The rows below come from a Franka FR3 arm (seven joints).
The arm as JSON. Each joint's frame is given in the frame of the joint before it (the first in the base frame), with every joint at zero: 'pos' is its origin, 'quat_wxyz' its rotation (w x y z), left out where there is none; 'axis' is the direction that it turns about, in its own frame. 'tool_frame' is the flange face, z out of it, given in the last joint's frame.
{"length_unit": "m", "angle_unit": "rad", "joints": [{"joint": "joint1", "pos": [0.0, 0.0, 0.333], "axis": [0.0, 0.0, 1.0]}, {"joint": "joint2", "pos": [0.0, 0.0, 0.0], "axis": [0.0, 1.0, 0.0]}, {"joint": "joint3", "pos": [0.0, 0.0, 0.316], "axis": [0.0, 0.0, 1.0]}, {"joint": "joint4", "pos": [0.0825, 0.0, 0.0], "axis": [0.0, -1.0, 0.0]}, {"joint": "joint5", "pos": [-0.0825, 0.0, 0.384], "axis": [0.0, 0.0, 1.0]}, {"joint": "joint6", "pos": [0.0, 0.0, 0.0], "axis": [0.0, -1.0, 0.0]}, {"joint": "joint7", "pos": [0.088, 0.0, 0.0], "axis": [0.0, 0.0, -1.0]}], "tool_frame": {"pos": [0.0, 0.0, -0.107], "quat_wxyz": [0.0, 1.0, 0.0, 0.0]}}
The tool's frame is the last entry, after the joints.
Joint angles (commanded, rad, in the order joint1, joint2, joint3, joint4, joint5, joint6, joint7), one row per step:
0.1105 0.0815 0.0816 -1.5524 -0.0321 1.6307 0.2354
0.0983 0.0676 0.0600 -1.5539 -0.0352 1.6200 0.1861
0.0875 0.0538 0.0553 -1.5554 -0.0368 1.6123 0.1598
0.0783 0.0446 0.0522 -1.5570 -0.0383 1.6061 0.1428
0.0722 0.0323 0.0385 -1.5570 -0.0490 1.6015 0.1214
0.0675 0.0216 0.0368 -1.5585 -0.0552 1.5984 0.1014
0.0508 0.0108 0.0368 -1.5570 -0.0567 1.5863 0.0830
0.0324 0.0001 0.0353 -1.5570 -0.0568 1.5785 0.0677
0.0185 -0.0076 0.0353 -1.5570 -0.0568 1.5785 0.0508
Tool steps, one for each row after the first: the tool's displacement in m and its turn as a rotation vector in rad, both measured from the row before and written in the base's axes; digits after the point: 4 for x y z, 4 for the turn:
-0.0016 -0.0199 0.0064 -0.0055 -0.0011 0.0154
-0.0033 -0.0094 0.0066 -0.0021 -0.0041 0.0106
-0.0023 -0.0074 0.0040 -0.0021 -0.0011 0.0045
-0.0025 -0.0125 0.0066 -0.0111 -0.0082 0.0017
-0.0030 -0.0045 0.0051 -0.0064 -0.0058 0.0135
-0.0035 -0.0099 0.0057 -0.0023 0.0006 0.0010
-0.0032 -0.0113 0.0053 -0.0006 -0.0021 -0.0051
-0.0019 -0.0078 0.0043 -0.0003 -0.0068 0.0030

